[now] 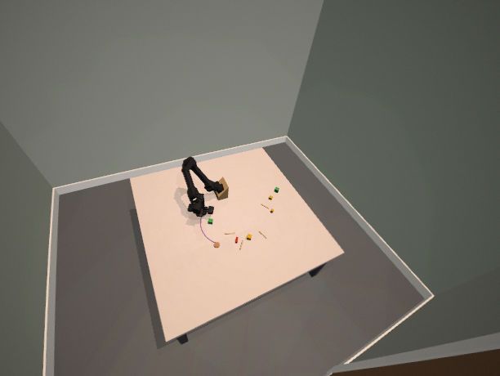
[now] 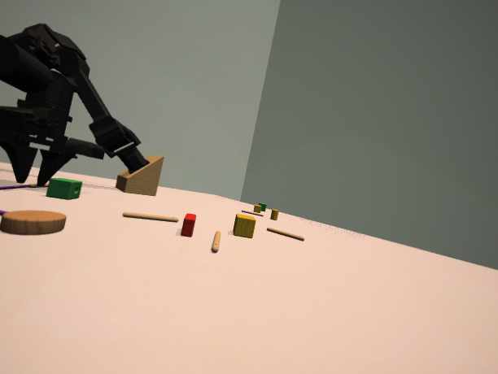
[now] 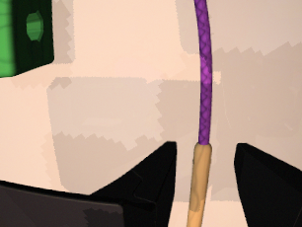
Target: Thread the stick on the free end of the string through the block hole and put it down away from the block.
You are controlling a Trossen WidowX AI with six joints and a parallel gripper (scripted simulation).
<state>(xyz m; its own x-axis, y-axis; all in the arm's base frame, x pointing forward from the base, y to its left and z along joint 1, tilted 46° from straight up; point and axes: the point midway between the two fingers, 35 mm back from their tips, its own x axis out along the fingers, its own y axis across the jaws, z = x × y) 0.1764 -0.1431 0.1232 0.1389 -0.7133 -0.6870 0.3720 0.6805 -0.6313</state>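
My gripper tip is 20 mm past the thin wooden stick and 10 mm to the right of it. Also, from my gripper tip: red block: 280 mm ahead, 200 mm to the left, 10 mm above; round wooden button: 280 mm ahead, 60 mm to the left; green block: 80 mm ahead, 50 mm to the left, 10 mm above.
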